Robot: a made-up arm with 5 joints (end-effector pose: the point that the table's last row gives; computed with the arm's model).
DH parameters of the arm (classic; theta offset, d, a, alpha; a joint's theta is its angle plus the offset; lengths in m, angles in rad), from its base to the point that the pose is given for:
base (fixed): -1.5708 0.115 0 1.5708
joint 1: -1.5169 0 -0.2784 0
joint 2: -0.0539 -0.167 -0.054 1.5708
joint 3: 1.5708 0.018 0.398 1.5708
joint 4: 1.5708 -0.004 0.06 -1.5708
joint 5: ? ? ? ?
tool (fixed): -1.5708 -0.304 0 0
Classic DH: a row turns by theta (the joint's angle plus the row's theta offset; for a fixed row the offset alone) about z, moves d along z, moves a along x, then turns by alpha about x.
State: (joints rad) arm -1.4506 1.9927 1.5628 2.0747 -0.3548
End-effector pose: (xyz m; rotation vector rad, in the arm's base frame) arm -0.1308 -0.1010 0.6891 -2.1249 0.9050 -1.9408
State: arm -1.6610 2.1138 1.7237 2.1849 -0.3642
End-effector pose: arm -0.0458 -0.1160 0.6912 -2.3060 1.0115 -1.8539
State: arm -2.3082 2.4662 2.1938 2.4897 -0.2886
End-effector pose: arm 0.2315 -0.2022 0.5997 2.6112 -0.9551 1.2616
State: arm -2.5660 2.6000 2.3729 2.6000 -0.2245
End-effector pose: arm 0.3365 -0.2347 0.5288 2.7957 -0.8748 1.0454
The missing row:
joint 5: 0 0.167 0.037 -1.5708
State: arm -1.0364 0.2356 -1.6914 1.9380 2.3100
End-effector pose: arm -0.0415 -0.2572 -0.0276 -0.8883 1.5766 0.2494
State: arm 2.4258 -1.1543 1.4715 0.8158 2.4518
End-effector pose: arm 0.4159 0.3763 -0.0942 0.3490 -1.0158 -1.1210
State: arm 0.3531 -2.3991 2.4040 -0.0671 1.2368
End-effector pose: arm 0.3152 -0.3079 0.5916 -1.0834 -2.5849 -1.1468
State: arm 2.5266 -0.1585 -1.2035 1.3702 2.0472
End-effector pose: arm -0.0183 0.2520 -0.1079 0.5632 -0.3552 1.4833
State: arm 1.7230 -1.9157 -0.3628 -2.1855 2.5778
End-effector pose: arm -0.5408 0.2995 0.1505 1.1358 2.1363 1.0932
